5 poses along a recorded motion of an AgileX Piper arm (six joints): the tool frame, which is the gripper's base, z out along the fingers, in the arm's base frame.
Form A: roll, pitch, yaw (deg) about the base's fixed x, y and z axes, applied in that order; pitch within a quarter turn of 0, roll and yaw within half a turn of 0; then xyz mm.
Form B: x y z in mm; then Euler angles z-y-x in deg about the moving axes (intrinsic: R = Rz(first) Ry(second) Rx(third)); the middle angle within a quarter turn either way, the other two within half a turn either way. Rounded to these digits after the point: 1 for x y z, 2 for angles.
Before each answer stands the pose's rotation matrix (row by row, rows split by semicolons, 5 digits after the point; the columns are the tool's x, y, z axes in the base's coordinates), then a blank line. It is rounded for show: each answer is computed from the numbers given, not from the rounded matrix.
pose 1, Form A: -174.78 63.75 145.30 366.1 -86.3 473.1
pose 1, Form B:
-0.36363 0.63400 0.68251; 0.25179 0.77228 -0.58325; -0.89687 -0.04024 -0.44045

366.1 -86.3 473.1 145.30 63.75 -174.78
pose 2, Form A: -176.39 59.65 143.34 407.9 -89.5 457.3
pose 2, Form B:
-0.40533 0.63947 0.65329; 0.30169 0.76816 -0.56473; -0.86295 -0.03181 -0.50428

407.9 -89.5 457.3 143.34 59.65 -176.39
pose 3, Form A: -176.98 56.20 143.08 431.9 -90.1 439.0
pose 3, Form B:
-0.44474 0.63487 0.63178; 0.33417 0.77207 -0.54060; -0.83098 -0.02931 -0.55552

431.9 -90.1 439.0 143.08 56.20 -176.98
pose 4, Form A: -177.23 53.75 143.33 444.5 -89.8 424.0
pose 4, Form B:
-0.47428 0.62777 0.61722; 0.35313 0.77788 -0.51981; -0.80644 -0.02858 -0.59062

444.5 -89.8 424.0 143.33 53.75 -177.23
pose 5, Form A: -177.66 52.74 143.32 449.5 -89.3 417.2
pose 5, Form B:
-0.48555 0.62291 0.61337; 0.36165 0.78190 -0.50777; -0.79590 -0.02472 -0.60493

449.5 -89.3 417.2 143.32 52.74 -177.66
